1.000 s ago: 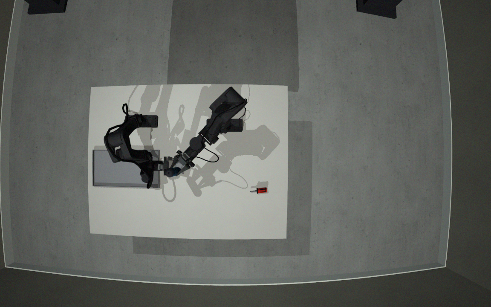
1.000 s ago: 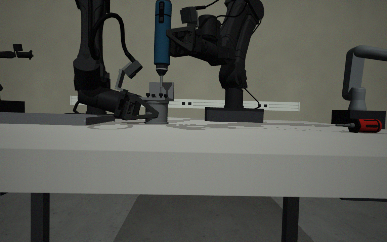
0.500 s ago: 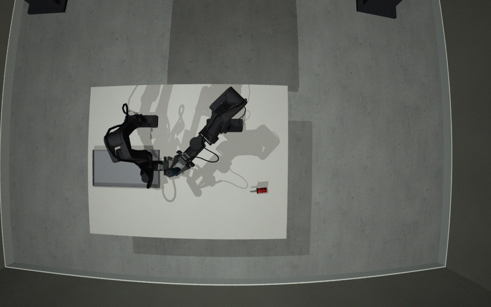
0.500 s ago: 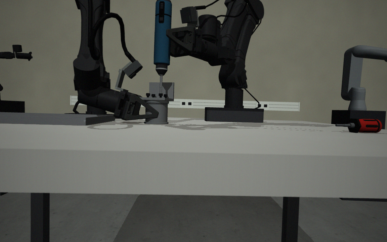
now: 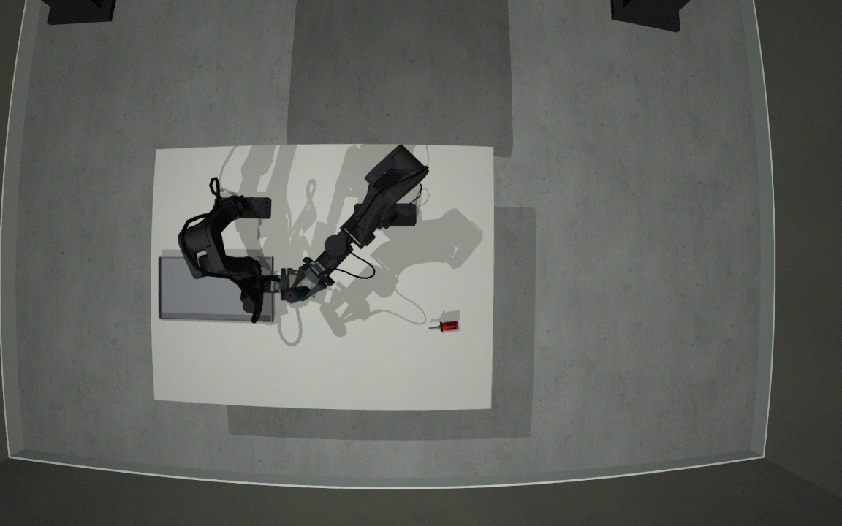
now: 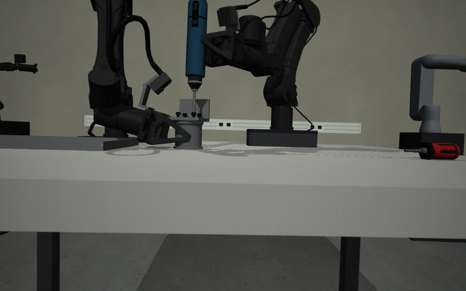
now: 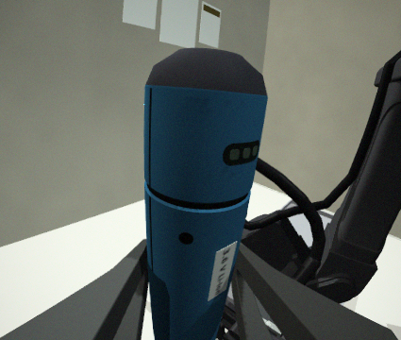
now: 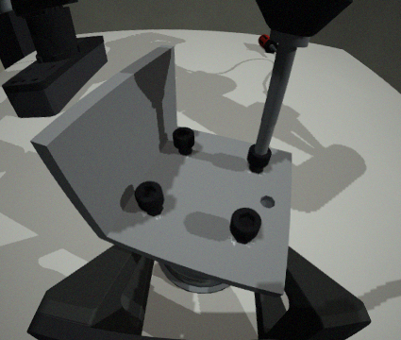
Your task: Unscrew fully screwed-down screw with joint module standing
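My right gripper is now right at the joint module. Round my right hand: flat grey plate (40 mm ahead, 340 mm to the right, 20 mm below); then grey l-shaped bracket (50 mm above); then screwdriver bit (20 mm ahead, 10 mm to the left, 70 mm above).
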